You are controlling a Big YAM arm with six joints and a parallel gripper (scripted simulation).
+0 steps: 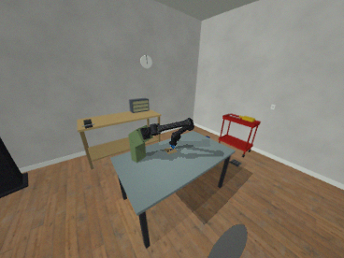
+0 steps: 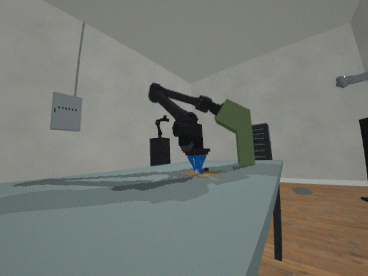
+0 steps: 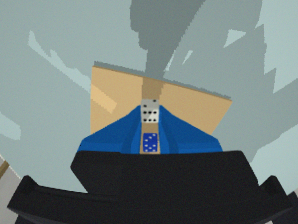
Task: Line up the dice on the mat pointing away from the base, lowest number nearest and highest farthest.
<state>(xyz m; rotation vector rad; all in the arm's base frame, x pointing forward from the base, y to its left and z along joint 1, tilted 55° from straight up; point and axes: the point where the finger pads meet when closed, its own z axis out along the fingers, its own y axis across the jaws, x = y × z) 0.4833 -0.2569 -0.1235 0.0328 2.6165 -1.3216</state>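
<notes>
My hand is right at the white die. The rest, counted from my hand: blue die: 40 mm behind, 10 mm below; then black die: 90 mm behind, 10 mm to the left, 10 mm below; then tan mat: 40 mm behind, 20 mm below.
</notes>
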